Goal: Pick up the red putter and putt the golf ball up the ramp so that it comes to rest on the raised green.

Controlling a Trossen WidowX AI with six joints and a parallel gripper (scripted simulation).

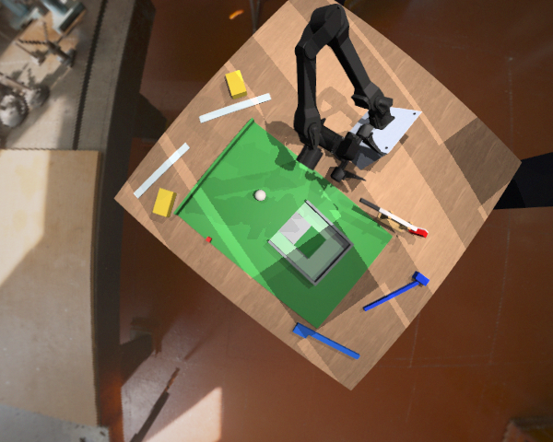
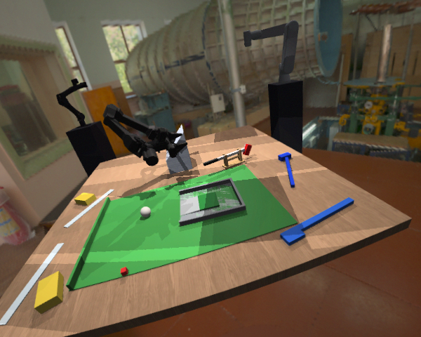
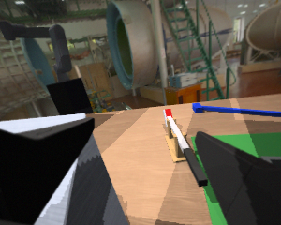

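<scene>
My gripper tip is 1 cm past the red putter, 21 cm to the right of it and 14 cm above it. Also, from my gripper tip: green mat: 32 cm ahead, 5 cm to the right, 20 cm below; white golf ball: 31 cm ahead, 20 cm to the right, 18 cm below; wooden stand: 1 cm behind, 23 cm to the left, 17 cm below.
</scene>
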